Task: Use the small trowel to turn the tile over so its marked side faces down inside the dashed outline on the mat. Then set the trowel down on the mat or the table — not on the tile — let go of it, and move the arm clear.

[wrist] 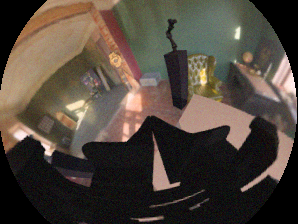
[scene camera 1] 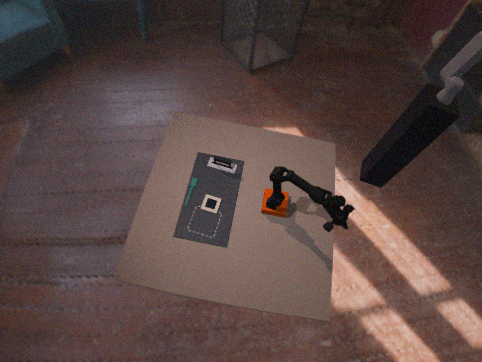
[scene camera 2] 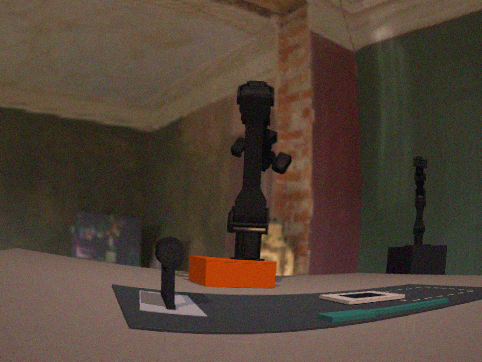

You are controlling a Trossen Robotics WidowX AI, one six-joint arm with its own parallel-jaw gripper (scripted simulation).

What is my gripper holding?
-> Nothing.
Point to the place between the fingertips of my gripper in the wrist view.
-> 150, 118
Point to a teal trowel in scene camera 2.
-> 354, 314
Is my gripper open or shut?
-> Shut.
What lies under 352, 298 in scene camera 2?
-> A white tile.
